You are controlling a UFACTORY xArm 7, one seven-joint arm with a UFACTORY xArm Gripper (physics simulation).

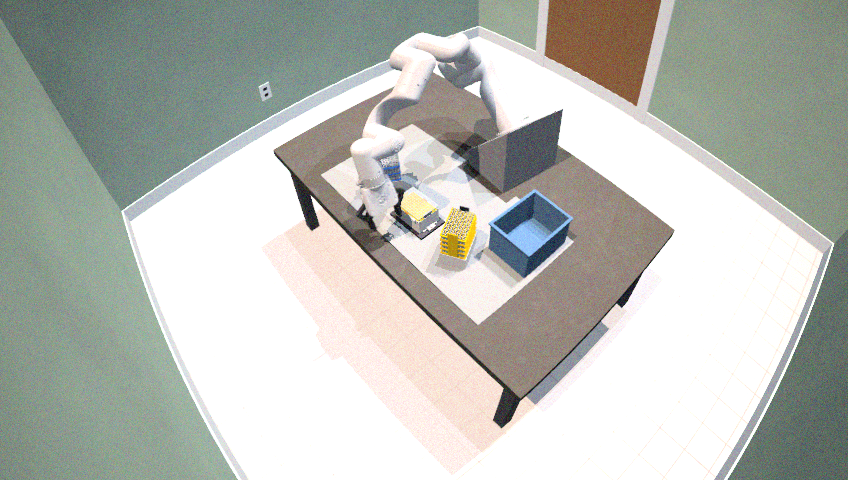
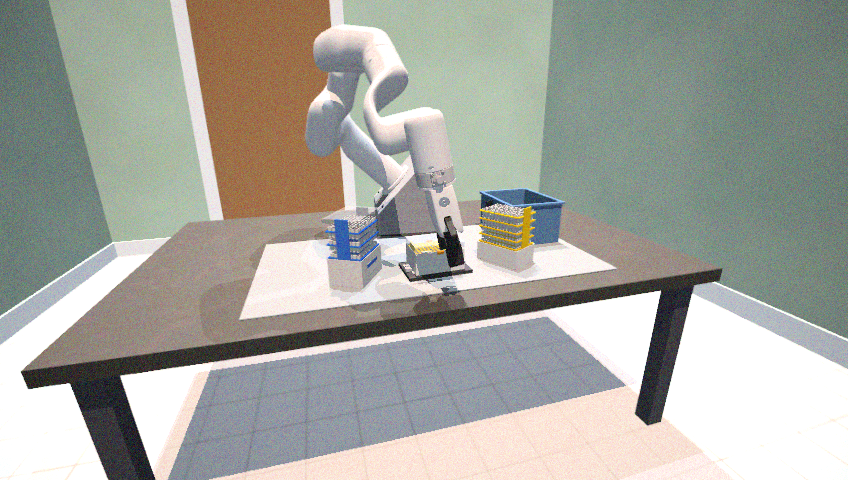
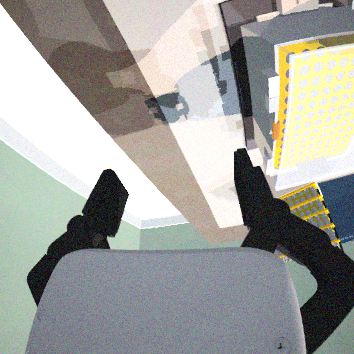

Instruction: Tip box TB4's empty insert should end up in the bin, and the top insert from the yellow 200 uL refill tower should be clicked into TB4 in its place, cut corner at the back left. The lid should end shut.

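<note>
Tip box TB4 (image 1: 423, 222) (image 2: 425, 262) (image 3: 260, 70) appears to be the grey box on the black holder (image 2: 428, 275) (image 3: 242, 95). A yellow insert (image 1: 418, 205) (image 2: 418, 246) (image 3: 320, 102) sits in it. A pale, see-through lid (image 3: 320, 173) seems to lie over the insert; whether it is fully shut I cannot tell. My gripper (image 1: 387, 221) (image 2: 455, 260) (image 3: 173, 173) is open and empty, with one finger close beside the box and the other out towards the table edge. The yellow refill tower (image 1: 458, 234) (image 2: 507, 228) (image 3: 306, 207) has several stacked inserts. The blue bin (image 1: 508, 251) (image 2: 548, 223) (image 3: 342, 205) is beyond it.
A blue refill tower (image 1: 390, 168) (image 2: 354, 251) stands on the other side of the box from the yellow tower. A dark upright panel (image 1: 529, 155) stands near the arm's base. The pale mat (image 1: 476, 306) (image 2: 279, 288) lies on the brown table (image 1: 565, 333) (image 2: 142, 315).
</note>
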